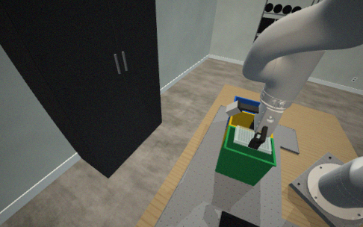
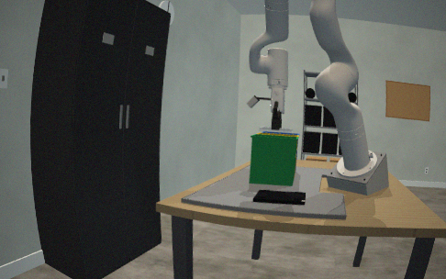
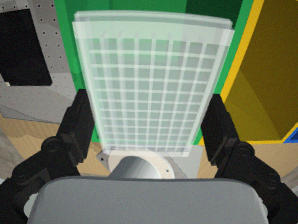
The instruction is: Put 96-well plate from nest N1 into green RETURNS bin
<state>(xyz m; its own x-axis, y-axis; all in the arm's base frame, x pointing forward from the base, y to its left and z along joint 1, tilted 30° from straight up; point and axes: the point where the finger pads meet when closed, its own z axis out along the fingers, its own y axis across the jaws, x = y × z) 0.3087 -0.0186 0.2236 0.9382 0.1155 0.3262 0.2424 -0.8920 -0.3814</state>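
Now: hand 10 mm above the white 96-well plate. Round my hand: yellow bin: 130 mm to the right, 130 mm below, 30 mm ahead; green bin: 130 mm below; blue bin: 250 mm to the right, 130 mm below, 70 mm ahead.
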